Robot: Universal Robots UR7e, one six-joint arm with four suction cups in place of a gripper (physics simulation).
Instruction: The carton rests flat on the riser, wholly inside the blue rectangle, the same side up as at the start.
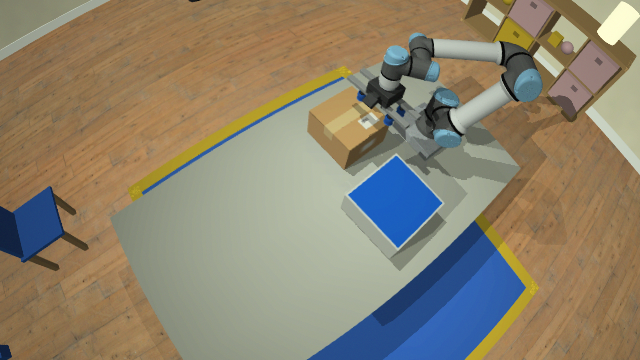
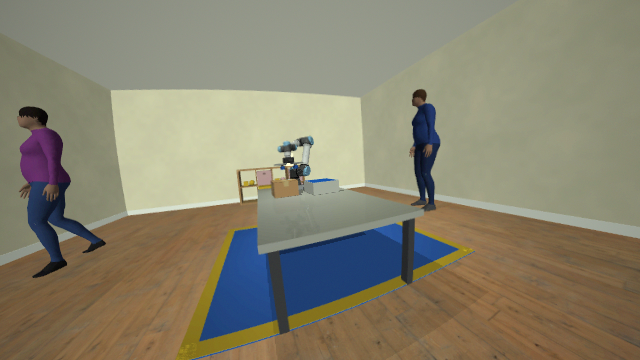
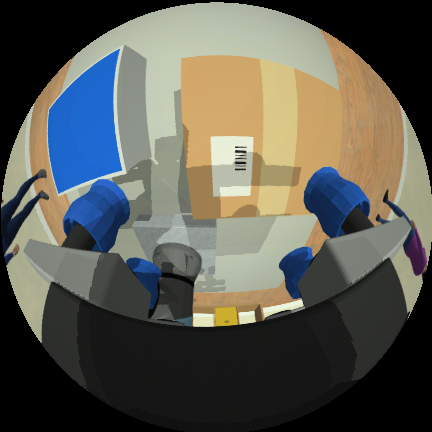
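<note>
The brown carton (image 1: 336,117) (image 2: 285,189) (image 3: 225,100) sits flat on the table, label and tape strip facing up. Beside it stands the light grey riser (image 1: 367,226) (image 2: 322,188) (image 3: 132,110), with the blue rectangle (image 1: 395,200) (image 2: 321,180) (image 3: 90,125) on its top. The carton is apart from the riser. My gripper (image 1: 381,104) (image 2: 288,167) (image 3: 219,240), with four blue suction cups, is open and holds nothing. It hangs above the carton's edge nearest the arm base, with a gap below the cups. Its shadow falls across the carton's label.
The grey table (image 1: 225,225) (image 2: 340,210) carries the arm's base beside the carton and riser. A shelf unit (image 1: 580,20) (image 2: 240,186) stands beyond the arm. A blue chair (image 1: 39,225) and two people (image 2: 425,125) (image 2: 45,155) are away from the table.
</note>
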